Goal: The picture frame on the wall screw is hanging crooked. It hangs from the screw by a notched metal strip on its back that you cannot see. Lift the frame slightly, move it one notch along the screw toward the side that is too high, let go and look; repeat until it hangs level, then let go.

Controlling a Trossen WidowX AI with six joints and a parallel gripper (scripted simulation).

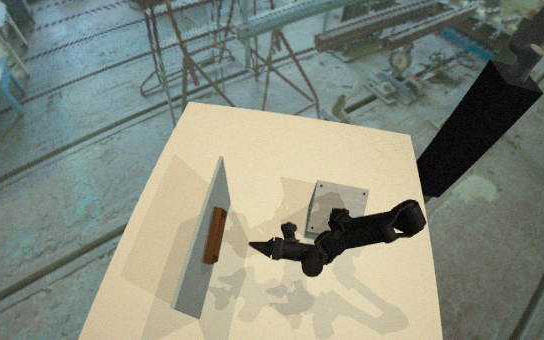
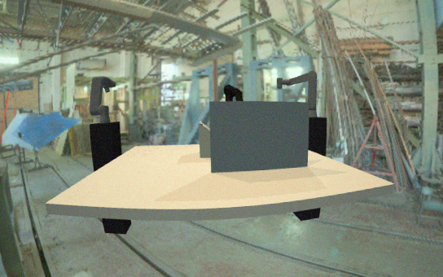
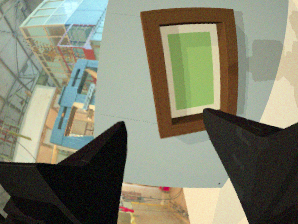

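Now: the brown wooden picture frame 13 cm ahead of my gripper tip, 5 cm below it and 2 cm to the right of it. The rest, counted from my gripper tip: grey wall panel 14 cm ahead, 7 cm below, 1 cm to the right.
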